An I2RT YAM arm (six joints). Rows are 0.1 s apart.
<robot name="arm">
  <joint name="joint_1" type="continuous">
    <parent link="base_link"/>
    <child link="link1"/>
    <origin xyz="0 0 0.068"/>
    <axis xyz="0 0 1"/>
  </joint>
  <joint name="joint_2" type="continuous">
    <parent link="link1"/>
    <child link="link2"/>
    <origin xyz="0.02 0.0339 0.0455" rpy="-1.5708 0 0"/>
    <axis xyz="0 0 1"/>
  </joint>
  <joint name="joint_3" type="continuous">
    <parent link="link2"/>
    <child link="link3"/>
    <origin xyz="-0.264 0 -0.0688" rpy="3.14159 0 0"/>
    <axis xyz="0 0 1"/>
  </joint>
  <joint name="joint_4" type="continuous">
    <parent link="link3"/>
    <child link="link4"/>
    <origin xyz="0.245 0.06 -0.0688"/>
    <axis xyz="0 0 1"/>
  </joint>
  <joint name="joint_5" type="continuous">
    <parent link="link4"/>
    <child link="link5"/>
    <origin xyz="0.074 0.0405 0.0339" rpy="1.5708 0 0"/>
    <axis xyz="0 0 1"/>
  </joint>
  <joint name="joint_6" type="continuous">
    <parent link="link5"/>
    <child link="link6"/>
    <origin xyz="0.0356 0 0.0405" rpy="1.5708 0 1.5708"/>
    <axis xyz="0 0 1"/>
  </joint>
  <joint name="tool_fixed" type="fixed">
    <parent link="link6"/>
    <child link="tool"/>
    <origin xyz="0 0 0" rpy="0 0 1.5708"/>
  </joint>
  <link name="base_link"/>
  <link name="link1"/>
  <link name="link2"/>
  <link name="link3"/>
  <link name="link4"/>
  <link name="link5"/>
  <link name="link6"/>
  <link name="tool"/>
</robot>
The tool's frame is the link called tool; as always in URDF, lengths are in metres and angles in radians. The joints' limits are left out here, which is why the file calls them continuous.
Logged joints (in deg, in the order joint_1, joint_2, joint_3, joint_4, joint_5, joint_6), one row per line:
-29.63, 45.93, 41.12, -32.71, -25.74, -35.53
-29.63, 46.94, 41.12, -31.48, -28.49, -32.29
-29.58, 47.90, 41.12, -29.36, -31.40, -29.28
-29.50, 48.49, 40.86, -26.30, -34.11, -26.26
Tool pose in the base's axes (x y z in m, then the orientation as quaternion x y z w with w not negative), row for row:
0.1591, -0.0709, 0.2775, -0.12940, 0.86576, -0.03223, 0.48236
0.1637, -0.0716, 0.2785, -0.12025, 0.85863, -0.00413, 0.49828
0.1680, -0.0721, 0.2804, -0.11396, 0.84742, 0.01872, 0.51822
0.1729, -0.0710, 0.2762, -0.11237, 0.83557, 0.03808, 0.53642
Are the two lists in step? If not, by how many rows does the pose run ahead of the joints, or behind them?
The pose runs 1 row ahead of the joints: the pose in row i belongs to the joints in row i + 1.
